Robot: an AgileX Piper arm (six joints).
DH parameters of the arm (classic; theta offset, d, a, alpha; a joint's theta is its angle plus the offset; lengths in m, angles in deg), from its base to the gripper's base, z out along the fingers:
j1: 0 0.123 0 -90
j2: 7.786 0 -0.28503 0
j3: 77.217 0 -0.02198 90
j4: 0 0.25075 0 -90
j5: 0 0 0 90
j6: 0 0.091 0 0
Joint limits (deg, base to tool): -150..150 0..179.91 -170..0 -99.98..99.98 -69.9..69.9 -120..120
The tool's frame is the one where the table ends.
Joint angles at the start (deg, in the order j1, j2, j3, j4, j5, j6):
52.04, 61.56, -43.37, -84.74, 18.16, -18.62
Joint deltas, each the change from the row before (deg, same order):
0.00, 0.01, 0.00, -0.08, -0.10, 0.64
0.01, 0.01, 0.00, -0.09, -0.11, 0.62
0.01, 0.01, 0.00, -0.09, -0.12, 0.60
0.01, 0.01, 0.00, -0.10, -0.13, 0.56
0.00, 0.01, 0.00, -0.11, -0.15, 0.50
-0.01, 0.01, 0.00, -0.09, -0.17, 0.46
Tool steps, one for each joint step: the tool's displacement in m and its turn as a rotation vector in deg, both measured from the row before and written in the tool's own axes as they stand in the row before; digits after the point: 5 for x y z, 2 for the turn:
-0.00016, -0.00006, 0.00004, 0.05, -0.09, 0.56
-0.00021, -0.00008, 0.00004, 0.05, -0.11, 0.53
-0.00023, -0.00008, 0.00004, 0.06, -0.12, 0.51
-0.00024, -0.00009, 0.00004, 0.06, -0.13, 0.46
-0.00023, -0.00009, 0.00004, 0.06, -0.14, 0.39
-0.00023, -0.00008, 0.00005, 0.06, -0.15, 0.37

